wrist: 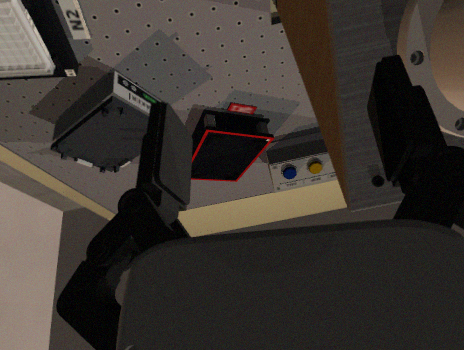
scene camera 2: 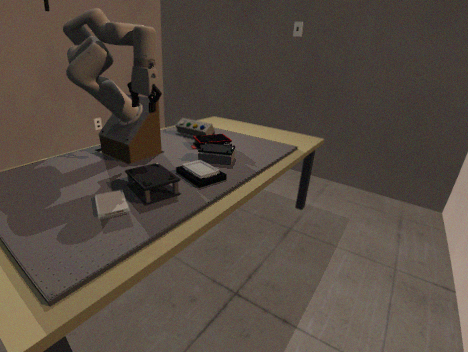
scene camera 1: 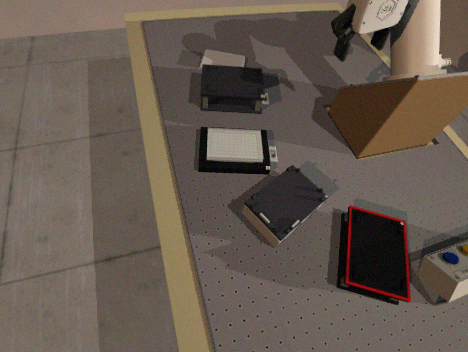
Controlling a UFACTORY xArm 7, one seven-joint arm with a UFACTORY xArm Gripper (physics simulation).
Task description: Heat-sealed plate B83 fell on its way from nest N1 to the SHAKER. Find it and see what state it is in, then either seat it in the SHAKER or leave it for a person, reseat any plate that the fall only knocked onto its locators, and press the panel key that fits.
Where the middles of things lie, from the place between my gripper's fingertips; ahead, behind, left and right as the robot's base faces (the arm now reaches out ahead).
Labels:
Now: hand 210 mm to the right of the shaker (scene camera 1: pixel 246 212), 200 mm short of it and 190 mm above it. From my hand the other things lie so: quarantine nest (scene camera 1: pixel 381 256): 350 mm to the left, 180 mm below, 70 mm ahead.

